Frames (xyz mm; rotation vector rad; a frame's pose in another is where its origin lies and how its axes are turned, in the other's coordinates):
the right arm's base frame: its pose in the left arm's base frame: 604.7 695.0 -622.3 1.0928 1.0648 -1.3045
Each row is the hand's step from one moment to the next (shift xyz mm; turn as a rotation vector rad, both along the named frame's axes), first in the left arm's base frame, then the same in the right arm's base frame.
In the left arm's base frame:
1: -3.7 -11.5 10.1 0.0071 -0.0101 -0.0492
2: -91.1 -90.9 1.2 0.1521 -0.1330 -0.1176
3: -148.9 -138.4 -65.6 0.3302 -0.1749 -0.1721
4: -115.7 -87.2 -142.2 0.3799 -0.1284 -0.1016
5: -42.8 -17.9 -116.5 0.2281 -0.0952 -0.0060
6: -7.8 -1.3 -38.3 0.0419 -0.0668 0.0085
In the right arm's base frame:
1: -7.9 -3.4 13.2 0.0502 0.0072 0.0010
2: 15.1 -89.0 91.7 0.1392 0.1547 0.1065
3: 89.4 -145.9 127.9 0.2001 0.3336 0.1339
4: 155.6 -114.1 63.1 0.1224 0.3824 0.0996
5: 117.9 -42.7 -2.2 0.0226 0.2302 0.0874
6: 37.9 -7.9 -5.4 0.0035 0.0434 0.0663

